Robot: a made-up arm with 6 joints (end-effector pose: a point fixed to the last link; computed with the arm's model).
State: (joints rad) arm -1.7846 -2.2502 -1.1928 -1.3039 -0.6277 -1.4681
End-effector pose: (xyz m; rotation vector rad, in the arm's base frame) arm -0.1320 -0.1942 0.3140 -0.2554 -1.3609 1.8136
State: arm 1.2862 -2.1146 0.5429 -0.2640 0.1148 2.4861
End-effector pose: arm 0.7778 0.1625 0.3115 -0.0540 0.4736 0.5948
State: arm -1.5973 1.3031 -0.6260 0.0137 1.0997 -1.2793
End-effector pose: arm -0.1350 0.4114 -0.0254 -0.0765 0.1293 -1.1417
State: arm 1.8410 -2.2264 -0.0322 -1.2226 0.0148 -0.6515
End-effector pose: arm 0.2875 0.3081 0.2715 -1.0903 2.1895 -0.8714
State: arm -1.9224 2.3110 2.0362 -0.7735 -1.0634 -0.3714
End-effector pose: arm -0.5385 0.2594 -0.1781 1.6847 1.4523 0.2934
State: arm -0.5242 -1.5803 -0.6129 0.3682 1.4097 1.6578
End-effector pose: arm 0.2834 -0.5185 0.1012 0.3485 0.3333 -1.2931
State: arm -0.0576 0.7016 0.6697 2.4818 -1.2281 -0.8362
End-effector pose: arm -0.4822 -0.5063 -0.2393 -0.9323 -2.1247 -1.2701
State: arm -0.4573 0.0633 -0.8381 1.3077 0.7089 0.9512
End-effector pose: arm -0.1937 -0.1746 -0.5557 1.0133 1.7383 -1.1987
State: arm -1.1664 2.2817 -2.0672 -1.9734 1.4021 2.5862
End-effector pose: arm -0.0454 0.0667 -0.0888 2.1130 2.1092 -0.5034
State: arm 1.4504 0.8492 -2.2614 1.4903 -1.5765 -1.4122
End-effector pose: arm -0.0295 -0.0586 0.2005 -0.9921 0.0683 -1.9408
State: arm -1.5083 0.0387 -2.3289 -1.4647 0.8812 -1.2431
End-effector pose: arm -0.0824 0.1406 0.0007 0.9034 2.5558 0.8112
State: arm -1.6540 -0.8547 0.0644 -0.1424 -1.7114 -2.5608
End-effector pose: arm -0.4280 -0.2578 -0.4386 0.3804 2.1127 0.8193
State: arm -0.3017 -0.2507 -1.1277 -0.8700 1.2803 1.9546
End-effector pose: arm 0.1723 -0.0736 -0.2933 -0.2100 0.9196 -0.2656
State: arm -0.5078 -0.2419 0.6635 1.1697 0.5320 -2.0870
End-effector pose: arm -0.2869 -0.4472 -0.3949 -2.3567 -1.2173 -0.0545
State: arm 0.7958 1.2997 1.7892 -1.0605 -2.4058 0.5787
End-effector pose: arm 0.4594 -0.6612 -0.0854 -0.5825 2.4768 -0.6891
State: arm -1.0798 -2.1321 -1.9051 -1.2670 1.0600 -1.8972
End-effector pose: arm 0.0789 -0.1116 0.0436 -0.1464 1.1620 -1.1528
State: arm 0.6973 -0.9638 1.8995 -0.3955 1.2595 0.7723
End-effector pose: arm 0.4676 -0.4564 0.1214 -2.0848 -0.5736 -1.6408
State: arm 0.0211 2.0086 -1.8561 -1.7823 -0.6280 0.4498
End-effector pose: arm 0.0164 -0.0219 -0.0323 2.1121 0.1221 0.0954
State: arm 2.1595 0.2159 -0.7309 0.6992 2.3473 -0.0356
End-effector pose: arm 0.0788 0.0442 -0.5149 -1.8503 -1.1234 1.5945
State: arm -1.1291 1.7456 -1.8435 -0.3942 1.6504 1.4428
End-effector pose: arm -0.0709 0.1758 -0.1213 1.7528 2.2850 -0.3851
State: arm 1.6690 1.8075 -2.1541 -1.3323 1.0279 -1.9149
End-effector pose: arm -0.0061 -0.1209 0.1018 0.8732 -1.1857 0.4416
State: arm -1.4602 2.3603 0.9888 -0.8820 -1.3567 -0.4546
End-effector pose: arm -0.7549 0.2603 0.0978 2.3607 1.7712 -0.7024
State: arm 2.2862 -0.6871 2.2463 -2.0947 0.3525 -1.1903
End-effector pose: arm 0.4247 0.2172 0.0744 1.1242 0.4872 -2.2472
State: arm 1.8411 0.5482 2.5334 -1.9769 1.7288 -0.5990
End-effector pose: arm 0.4867 0.0284 0.2908 0.5209 -0.4633 -0.6609
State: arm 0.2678 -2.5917 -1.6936 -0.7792 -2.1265 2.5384
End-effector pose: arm 0.0495 0.0257 0.0044 2.4574 0.0936 -0.3206
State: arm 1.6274 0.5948 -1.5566 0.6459 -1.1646 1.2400
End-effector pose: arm -0.1040 -0.1166 -0.3140 1.6155 2.5729 0.1551
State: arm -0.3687 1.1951 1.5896 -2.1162 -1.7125 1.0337
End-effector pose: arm -0.5488 -0.6014 0.0669 -0.4105 -1.8888 -0.0764
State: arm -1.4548 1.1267 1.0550 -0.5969 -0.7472 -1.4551
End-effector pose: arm -0.7301 0.0857 -0.0372 0.3145 -0.0741 -1.0565
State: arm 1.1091 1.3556 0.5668 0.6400 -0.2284 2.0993
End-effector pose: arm 0.4191 -0.7969 -0.1328 -1.5324 2.2366 -0.8401
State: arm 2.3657 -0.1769 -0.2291 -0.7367 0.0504 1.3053
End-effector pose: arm 0.0188 0.2901 -0.5071 -1.5235 0.0186 2.7207
